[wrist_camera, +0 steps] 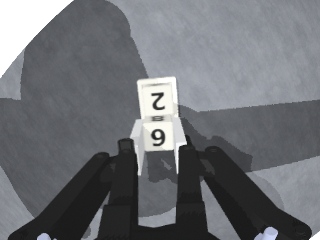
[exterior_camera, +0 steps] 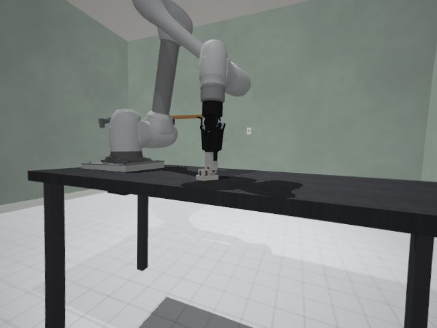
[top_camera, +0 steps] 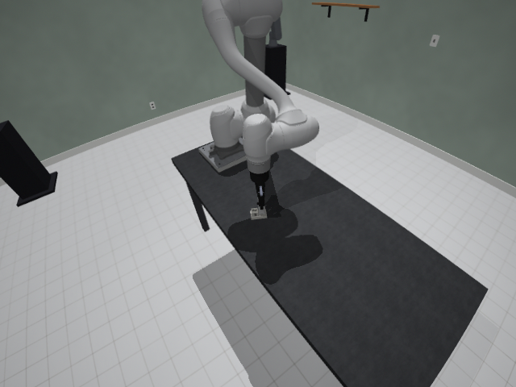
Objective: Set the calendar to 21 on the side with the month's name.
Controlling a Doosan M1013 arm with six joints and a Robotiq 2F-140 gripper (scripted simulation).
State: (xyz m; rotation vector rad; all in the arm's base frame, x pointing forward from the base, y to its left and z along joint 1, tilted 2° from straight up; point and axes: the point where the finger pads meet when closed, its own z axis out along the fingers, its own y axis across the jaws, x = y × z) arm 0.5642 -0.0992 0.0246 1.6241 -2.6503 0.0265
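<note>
My hand is 3 cm above the cube. Round my hand: white tray 6 cm below, 1 cm to the right, 1 cm behind.
</note>
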